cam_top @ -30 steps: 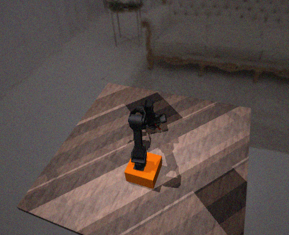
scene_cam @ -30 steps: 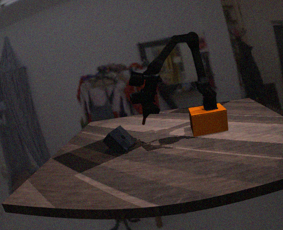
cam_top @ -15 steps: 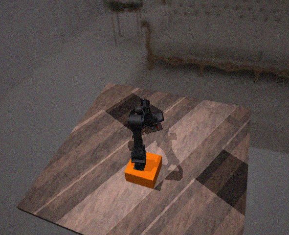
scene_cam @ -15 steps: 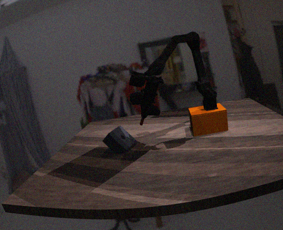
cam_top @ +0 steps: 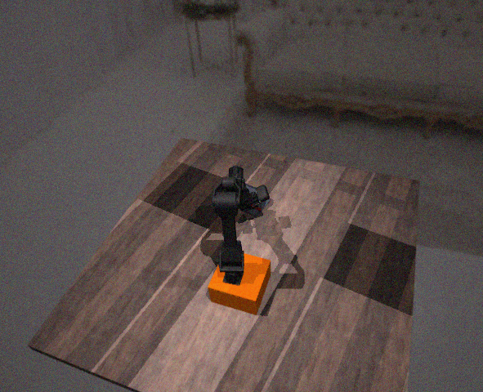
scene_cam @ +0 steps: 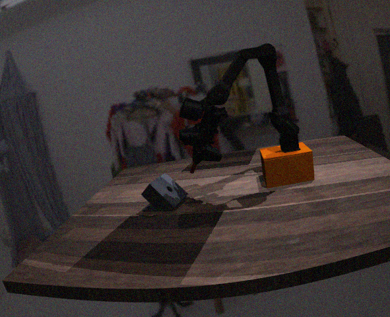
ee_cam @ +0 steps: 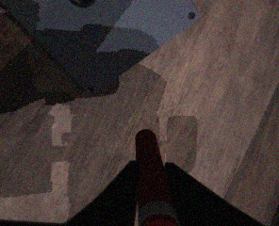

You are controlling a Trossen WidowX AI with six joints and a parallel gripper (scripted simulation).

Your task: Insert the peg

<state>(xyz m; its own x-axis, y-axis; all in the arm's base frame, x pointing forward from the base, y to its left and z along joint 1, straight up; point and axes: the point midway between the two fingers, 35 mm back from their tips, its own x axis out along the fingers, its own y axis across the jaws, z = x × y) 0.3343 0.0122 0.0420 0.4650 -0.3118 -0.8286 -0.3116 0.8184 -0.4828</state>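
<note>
Right now my gripper tip is 110 mm short of the grey-blue sloped panel, 80 mm above it and 60 mm to the right of it. Also, from my gripper tip: red peg: 10 mm behind, 10 mm above.
</note>
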